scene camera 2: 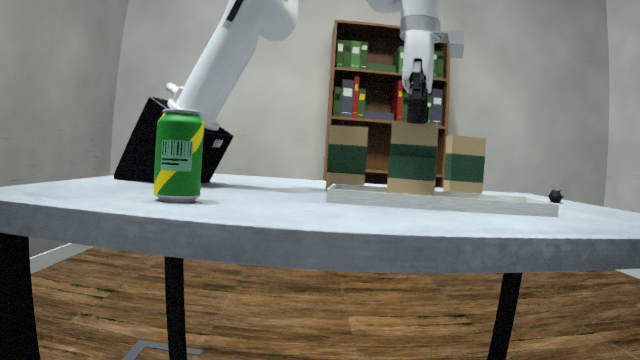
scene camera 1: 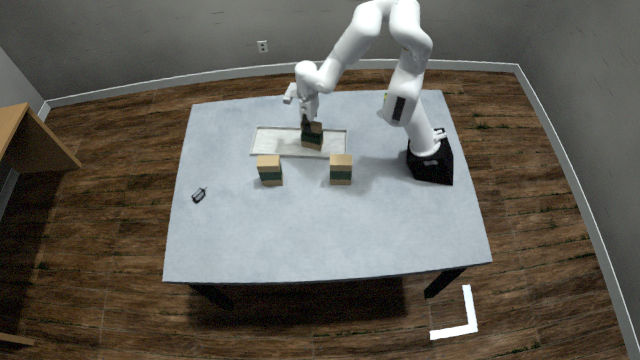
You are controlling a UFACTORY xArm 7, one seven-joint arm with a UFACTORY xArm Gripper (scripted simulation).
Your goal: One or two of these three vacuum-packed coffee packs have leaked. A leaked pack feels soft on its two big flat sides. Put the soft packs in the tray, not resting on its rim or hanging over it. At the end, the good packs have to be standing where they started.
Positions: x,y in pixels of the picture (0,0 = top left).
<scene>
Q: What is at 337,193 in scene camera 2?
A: A flat tray.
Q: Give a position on a green can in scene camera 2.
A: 179,141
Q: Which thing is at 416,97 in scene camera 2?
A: My gripper.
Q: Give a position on a flat tray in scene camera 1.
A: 286,141
</scene>
